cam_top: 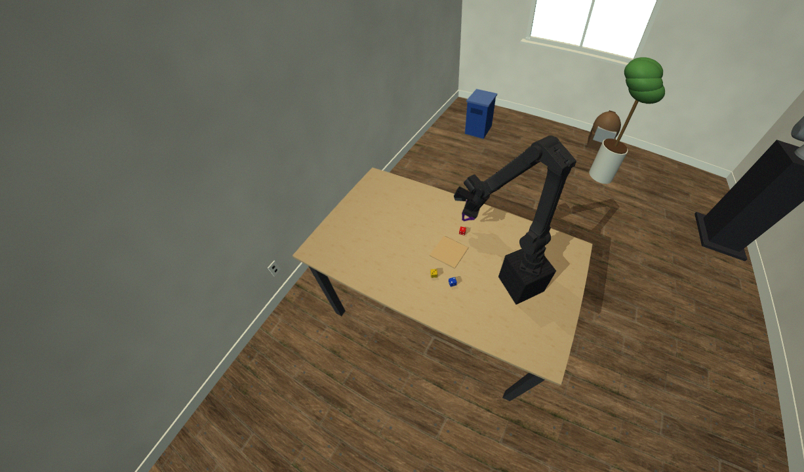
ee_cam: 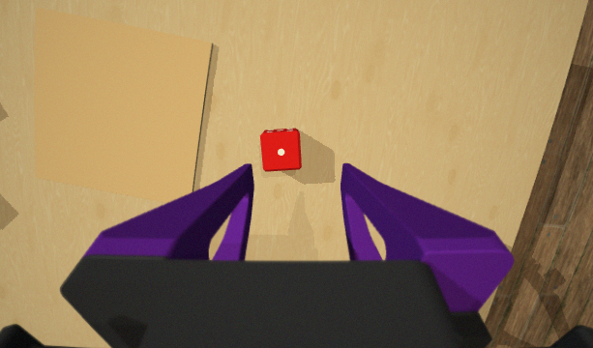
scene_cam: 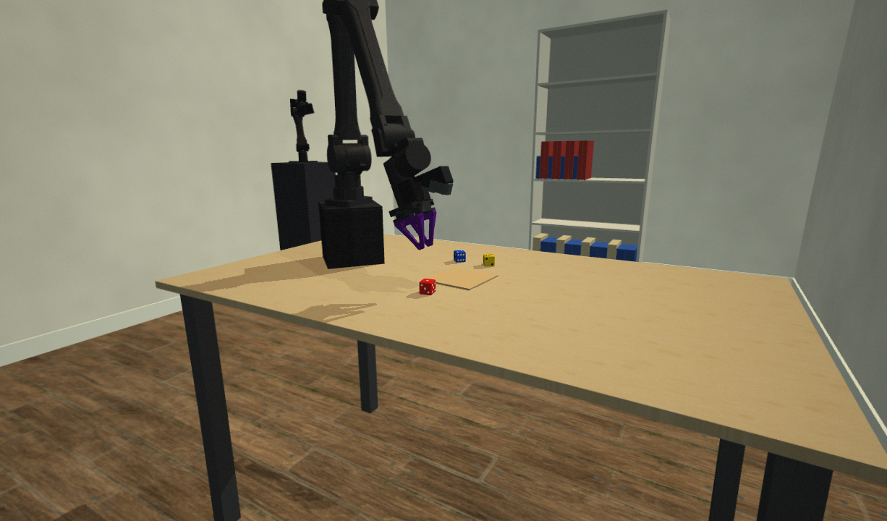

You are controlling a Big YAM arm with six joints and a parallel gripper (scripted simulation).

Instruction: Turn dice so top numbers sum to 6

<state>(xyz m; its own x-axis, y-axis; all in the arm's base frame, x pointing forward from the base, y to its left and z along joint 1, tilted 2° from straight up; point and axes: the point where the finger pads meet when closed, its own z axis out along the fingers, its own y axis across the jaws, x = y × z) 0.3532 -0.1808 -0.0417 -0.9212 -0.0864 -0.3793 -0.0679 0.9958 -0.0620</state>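
Right now the red die is 100 mm below my hand and 10 mm to the left of it. The rest, counted from my hand: blue die 310 mm to the left, 100 mm below, 60 mm behind; yellow die 300 mm to the left, 100 mm below, 40 mm ahead; tan mat 150 mm to the left, 120 mm below, 20 mm ahead.
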